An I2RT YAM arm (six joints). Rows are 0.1 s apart.
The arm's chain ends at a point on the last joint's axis. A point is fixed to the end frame.
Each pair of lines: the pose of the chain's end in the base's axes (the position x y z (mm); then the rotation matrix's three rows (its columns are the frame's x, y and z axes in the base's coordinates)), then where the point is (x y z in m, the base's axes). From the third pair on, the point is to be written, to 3 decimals.
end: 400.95, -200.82, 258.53; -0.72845, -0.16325, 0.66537; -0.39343, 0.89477, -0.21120; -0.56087, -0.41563, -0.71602
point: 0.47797 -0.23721 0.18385
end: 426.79, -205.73, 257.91; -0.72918, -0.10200, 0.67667; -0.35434, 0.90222, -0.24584; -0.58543, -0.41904, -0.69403
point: 0.50421 -0.24612 0.18575
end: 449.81, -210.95, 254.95; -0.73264, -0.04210, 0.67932; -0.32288, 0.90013, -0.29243; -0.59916, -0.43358, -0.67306
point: 0.527 -0.257 0.185
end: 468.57, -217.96, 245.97; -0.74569, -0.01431, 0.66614; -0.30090, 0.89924, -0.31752; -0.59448, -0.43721, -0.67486
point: 0.544 -0.266 0.176
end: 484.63, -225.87, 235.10; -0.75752, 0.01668, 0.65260; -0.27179, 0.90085, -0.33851; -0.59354, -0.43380, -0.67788
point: 0.558 -0.277 0.165
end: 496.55, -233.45, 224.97; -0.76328, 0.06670, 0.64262; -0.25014, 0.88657, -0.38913; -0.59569, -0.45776, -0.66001
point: 0.568 -0.290 0.157
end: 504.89, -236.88, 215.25; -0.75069, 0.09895, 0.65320; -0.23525, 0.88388, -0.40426; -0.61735, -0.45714, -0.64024
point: 0.577 -0.295 0.150
